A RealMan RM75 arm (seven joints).
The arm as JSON. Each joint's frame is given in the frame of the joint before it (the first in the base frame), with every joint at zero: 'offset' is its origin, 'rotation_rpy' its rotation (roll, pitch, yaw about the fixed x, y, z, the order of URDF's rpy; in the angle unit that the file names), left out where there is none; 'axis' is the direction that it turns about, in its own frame. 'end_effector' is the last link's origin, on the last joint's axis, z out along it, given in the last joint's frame.
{
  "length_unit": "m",
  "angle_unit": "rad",
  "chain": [
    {
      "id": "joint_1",
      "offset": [
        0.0,
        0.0,
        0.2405
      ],
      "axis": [
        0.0,
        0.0,
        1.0
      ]
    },
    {
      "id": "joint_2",
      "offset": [
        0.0,
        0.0,
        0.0
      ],
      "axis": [
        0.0,
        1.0,
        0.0
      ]
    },
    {
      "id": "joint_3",
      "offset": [
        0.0,
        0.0,
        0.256
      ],
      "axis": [
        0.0,
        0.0,
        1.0
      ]
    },
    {
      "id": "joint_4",
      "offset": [
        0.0,
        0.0,
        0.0
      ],
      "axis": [
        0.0,
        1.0,
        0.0
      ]
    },
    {
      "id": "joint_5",
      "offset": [
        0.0,
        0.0,
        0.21
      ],
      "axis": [
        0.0,
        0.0,
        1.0
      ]
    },
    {
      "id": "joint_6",
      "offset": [
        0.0,
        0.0,
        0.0
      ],
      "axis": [
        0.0,
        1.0,
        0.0
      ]
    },
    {
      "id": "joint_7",
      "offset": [
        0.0,
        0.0,
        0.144
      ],
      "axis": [
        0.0,
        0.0,
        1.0
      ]
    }
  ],
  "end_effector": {
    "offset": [
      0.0,
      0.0,
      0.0
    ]
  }
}
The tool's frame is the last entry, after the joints.
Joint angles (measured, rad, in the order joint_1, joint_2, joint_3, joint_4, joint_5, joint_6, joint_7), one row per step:
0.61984 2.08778 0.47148 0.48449 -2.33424 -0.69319 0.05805
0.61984 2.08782 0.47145 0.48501 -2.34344 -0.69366 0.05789
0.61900 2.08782 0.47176 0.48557 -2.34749 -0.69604 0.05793
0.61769 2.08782 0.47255 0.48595 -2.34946 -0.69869 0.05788
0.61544 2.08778 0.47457 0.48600 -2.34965 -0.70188 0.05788
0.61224 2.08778 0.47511 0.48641 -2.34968 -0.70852 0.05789
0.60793 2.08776 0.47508 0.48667 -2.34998 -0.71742 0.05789
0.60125 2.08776 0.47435 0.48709 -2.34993 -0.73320 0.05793
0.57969 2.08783 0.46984 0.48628 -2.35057 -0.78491 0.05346
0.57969 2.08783 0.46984 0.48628 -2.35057 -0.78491 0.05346
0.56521 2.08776 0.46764 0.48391 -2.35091 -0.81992 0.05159
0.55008 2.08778 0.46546 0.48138 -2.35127 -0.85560 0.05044
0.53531 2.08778 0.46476 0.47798 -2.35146 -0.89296 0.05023
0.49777 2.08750 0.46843 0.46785 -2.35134 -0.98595 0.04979
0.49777 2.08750 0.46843 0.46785 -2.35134 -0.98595 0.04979
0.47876 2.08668 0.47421 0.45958 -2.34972 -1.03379 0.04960
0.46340 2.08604 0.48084 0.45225 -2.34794 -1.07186 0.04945
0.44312 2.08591 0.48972 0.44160 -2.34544 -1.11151 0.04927
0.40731 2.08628 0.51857 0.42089 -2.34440 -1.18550 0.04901
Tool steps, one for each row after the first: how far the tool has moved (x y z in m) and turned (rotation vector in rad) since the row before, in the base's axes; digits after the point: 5 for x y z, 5 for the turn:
-0.00057 -0.00063 -0.00054 -0.00308 -0.00393 0.00795
-0.00034 -0.00040 -0.00007 -0.00040 0.00029 0.00387
-0.00010 -0.00027 0.00014 0.00083 0.00155 0.00165
0.00029 -0.00010 0.00049 0.00264 0.00315 -0.00116
0.00011 -0.00054 0.00050 0.00288 0.00521 0.00071
0.00025 -0.00086 0.00060 0.00337 0.00620 0.00140
0.00017 -0.00141 0.00101 0.00573 0.01094 0.00327
0.00110 -0.00493 0.00328 0.01949 0.02907 0.01460
0.00000 0.00000 0.00000 0.00000 0.00000 0.00000
0.00128 -0.00312 0.00265 0.01441 0.01911 0.00805
0.00142 -0.00336 0.00276 0.01470 0.01984 0.00734
0.00137 -0.00307 0.00328 0.01675 0.02141 0.00701
0.00432 -0.00723 0.00955 0.04781 0.05281 0.01322
0.00000 0.00000 0.00000 0.00000 0.00000 0.00000
0.00340 -0.00299 0.00623 0.02999 0.02513 0.00303
0.00309 -0.00226 0.00542 0.02620 0.01965 0.00072
0.00533 -0.00321 0.00608 0.02989 0.01839 -0.00595
0.00958 -0.00493 0.01292 0.06484 0.03406 -0.01195

